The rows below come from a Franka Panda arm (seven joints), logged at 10 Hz.
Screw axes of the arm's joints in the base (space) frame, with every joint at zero. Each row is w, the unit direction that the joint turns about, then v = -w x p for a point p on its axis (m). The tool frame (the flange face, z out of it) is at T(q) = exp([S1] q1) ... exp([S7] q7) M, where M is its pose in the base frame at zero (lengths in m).
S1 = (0, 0, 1, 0, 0, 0)
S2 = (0, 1, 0, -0.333, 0, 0)
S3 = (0, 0, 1, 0, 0, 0)
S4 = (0, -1, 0, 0.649, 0, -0.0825)
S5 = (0, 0, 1, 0, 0, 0)
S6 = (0, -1, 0, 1.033, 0, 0)
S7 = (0, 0, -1, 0, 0.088, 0)
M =
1 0 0 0.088
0 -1 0 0
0 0 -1 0.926
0 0 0 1
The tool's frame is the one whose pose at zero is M.
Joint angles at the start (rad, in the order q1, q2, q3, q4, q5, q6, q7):
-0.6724 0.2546 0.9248 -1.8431 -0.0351 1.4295 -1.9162
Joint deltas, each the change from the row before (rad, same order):
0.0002 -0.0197 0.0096 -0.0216 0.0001 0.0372 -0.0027
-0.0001 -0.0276 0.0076 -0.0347 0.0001 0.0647 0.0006
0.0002 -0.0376 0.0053 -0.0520 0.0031 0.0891 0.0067
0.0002 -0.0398 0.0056 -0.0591 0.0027 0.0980 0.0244
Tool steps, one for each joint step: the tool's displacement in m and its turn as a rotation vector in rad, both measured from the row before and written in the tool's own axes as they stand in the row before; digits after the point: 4 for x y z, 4 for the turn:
0.0070 0.0030 0.0016 -0.0197 -0.0266 -0.0058
0.0063 0.0041 0.0032 -0.0356 -0.0378 0.0013
0.0065 0.0042 0.0067 -0.0462 -0.0457 0.0110
0.0065 0.0033 0.0088 -0.0489 -0.0482 0.0280

